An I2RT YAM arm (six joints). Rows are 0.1 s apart.
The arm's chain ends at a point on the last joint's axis. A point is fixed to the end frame.
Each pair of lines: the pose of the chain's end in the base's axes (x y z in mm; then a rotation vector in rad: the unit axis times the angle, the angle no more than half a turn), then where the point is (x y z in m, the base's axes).
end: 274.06, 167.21, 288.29, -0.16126, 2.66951, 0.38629
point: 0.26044 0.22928 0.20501
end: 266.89, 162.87, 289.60, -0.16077, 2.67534, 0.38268
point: 0.25287 0.22468 0.20618
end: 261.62, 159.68, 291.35, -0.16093, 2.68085, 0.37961
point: 0.24719 0.22124 0.20782
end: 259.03, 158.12, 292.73, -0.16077, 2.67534, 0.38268
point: 0.24501 0.21993 0.20931
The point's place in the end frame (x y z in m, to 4 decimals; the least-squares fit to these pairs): 0.0454 0.0413 0.0849
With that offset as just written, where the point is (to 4 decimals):
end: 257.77, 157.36, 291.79, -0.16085, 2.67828, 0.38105
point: 0.2435 0.2190 0.2083
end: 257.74, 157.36, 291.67, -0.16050, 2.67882, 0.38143
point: 0.2435 0.2191 0.2082
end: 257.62, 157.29, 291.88, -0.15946, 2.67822, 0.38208
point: 0.2434 0.2191 0.2085
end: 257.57, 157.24, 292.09, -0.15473, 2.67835, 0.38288
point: 0.2435 0.2192 0.2088
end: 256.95, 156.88, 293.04, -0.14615, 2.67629, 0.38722
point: 0.2433 0.2193 0.2100
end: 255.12, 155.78, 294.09, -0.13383, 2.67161, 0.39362
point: 0.2422 0.2188 0.2114
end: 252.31, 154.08, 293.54, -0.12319, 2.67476, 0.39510
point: 0.2395 0.2174 0.2111
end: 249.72, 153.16, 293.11, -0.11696, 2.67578, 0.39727
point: 0.2370 0.2167 0.2108
